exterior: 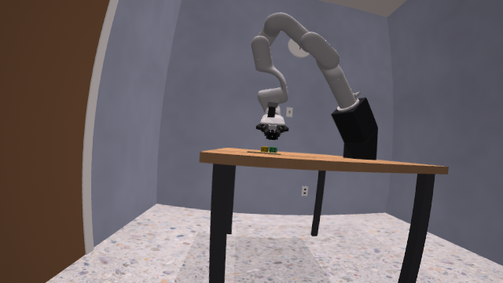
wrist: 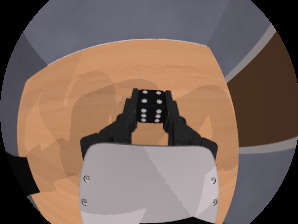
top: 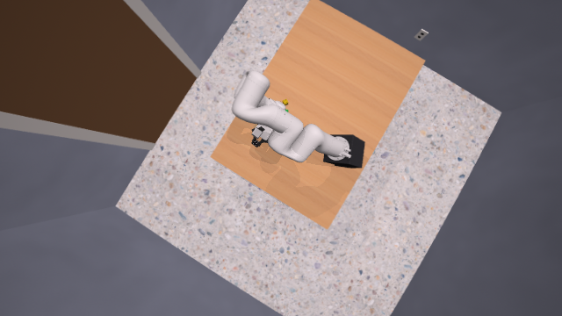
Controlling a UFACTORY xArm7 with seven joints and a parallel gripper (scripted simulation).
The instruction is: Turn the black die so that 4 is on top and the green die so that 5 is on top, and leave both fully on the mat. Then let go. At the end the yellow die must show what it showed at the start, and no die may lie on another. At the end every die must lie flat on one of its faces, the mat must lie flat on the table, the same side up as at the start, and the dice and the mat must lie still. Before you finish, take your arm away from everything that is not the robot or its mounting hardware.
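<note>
My gripper is now 1 cm short of the tan mat, 14 cm to the left of it and 8 cm above it. Also, from my hand: yellow die: 2 cm behind, 33 cm to the right, 7 cm below; black die: 1 cm to the left; green die: 5 cm behind, 27 cm to the right, 7 cm below.
</note>
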